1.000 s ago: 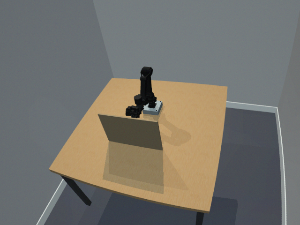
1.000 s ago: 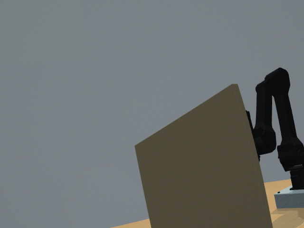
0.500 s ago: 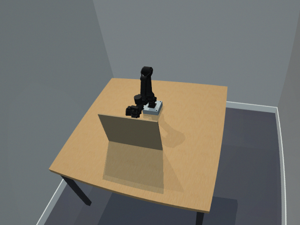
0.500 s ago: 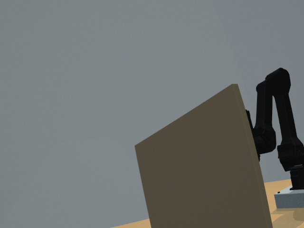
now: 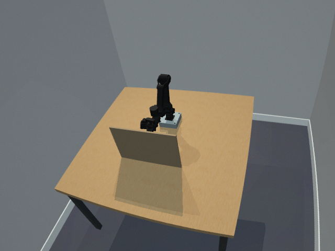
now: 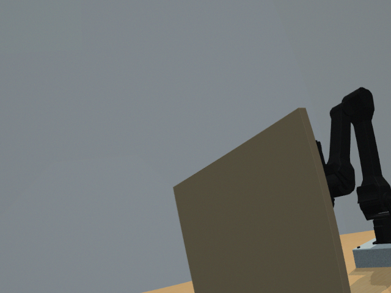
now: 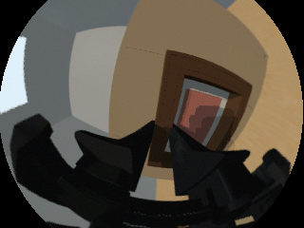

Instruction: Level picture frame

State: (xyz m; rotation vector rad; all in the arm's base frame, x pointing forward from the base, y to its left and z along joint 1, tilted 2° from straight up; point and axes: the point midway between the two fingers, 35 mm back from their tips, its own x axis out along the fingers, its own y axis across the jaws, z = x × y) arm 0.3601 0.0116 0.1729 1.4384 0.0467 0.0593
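The picture frame lies 5 cm below my gripper tip, 1 cm to the right of it and 1 cm ahead of it. Round my gripper tip: wall panel (6 cm below, 2 cm ahead, 1 cm to the right).
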